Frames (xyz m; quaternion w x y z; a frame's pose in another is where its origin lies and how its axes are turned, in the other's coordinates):
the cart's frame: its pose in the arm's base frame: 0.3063 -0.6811 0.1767 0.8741 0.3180 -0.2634 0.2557
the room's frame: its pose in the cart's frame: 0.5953 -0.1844 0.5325 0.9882 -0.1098 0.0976 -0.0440
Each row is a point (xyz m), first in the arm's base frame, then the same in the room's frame.
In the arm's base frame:
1: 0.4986 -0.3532 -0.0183
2: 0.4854 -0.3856 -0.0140
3: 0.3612 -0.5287 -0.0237
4: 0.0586 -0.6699 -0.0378
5: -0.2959 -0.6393 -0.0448
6: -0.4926 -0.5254 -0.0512
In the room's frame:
1: -0.3225 0.3785 -0.9599
2: -0.3422 0.3595 -0.9377
3: -0.4970 0.2988 -0.8464
4: -0.8021 0.3243 -0.7124
5: -1.0912 0.5184 -0.6385
6: -1.2209 0.7050 -0.6447

